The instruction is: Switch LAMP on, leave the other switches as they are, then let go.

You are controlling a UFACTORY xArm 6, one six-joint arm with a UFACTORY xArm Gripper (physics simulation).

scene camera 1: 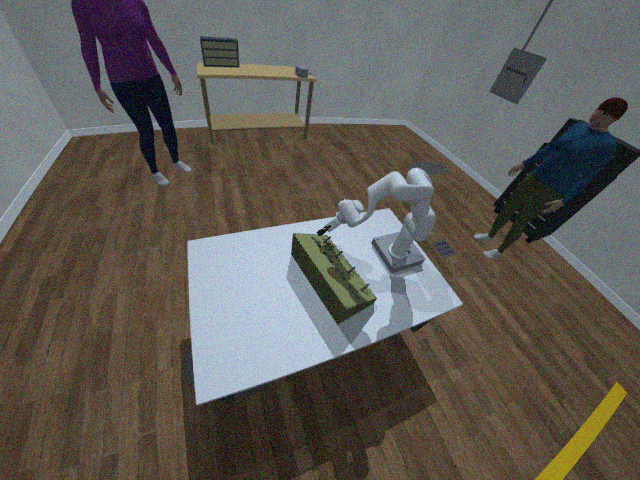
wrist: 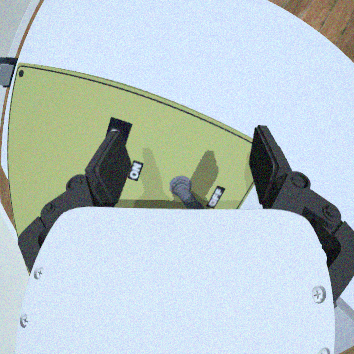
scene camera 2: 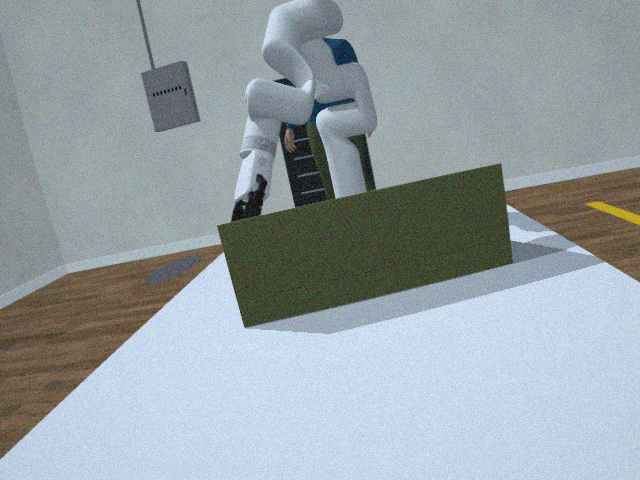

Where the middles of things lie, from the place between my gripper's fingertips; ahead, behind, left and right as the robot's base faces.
My gripper is now 6 cm short of the olive switch box (scene camera 2: 305,259), 23 cm to the right of it and 6 cm above it.
